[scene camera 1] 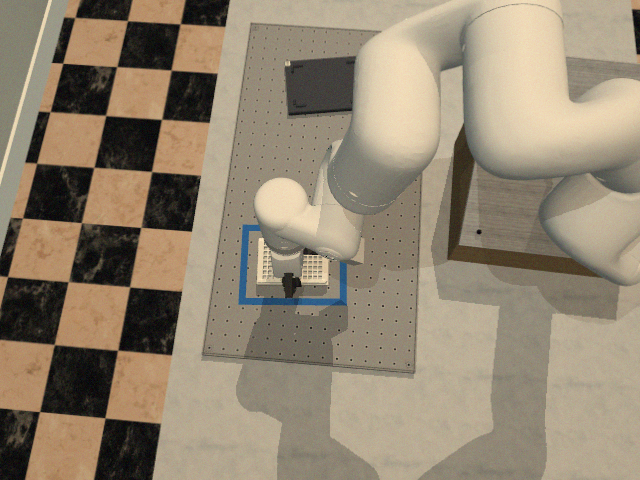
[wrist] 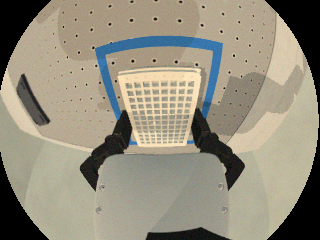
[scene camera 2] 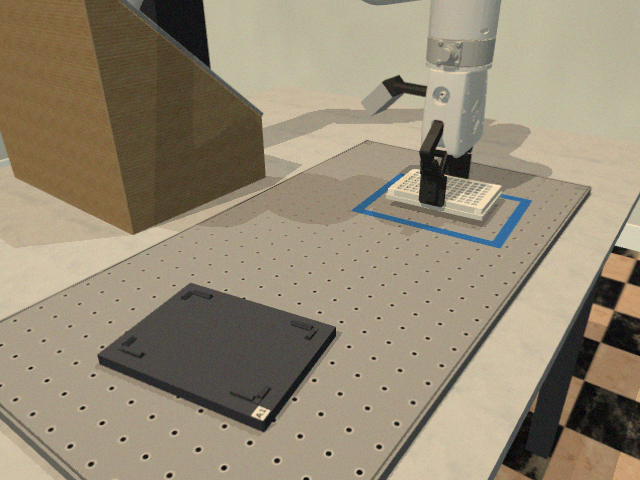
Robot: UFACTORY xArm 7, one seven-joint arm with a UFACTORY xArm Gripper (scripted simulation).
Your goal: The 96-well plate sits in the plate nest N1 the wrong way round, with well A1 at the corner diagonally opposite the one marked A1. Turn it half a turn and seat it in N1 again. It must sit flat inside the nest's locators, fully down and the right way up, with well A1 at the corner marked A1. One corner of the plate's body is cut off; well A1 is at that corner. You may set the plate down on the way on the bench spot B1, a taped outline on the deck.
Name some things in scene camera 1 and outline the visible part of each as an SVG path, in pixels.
My gripper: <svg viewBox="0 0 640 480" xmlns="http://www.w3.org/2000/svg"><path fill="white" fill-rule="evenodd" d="M267 246L271 253L273 274L276 278L282 278L282 284L285 287L285 298L293 298L296 287L301 287L299 277L302 275L304 255L318 254L304 247L297 253L283 255L272 251ZM364 238L361 238L355 257L339 262L353 266L364 264Z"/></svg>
A white 96-well plate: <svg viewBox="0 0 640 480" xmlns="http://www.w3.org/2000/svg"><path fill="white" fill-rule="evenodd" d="M304 255L302 275L299 277L301 285L328 285L328 259L320 255ZM259 238L257 285L282 285L282 278L276 278L273 274L270 249L265 244L264 239Z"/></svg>
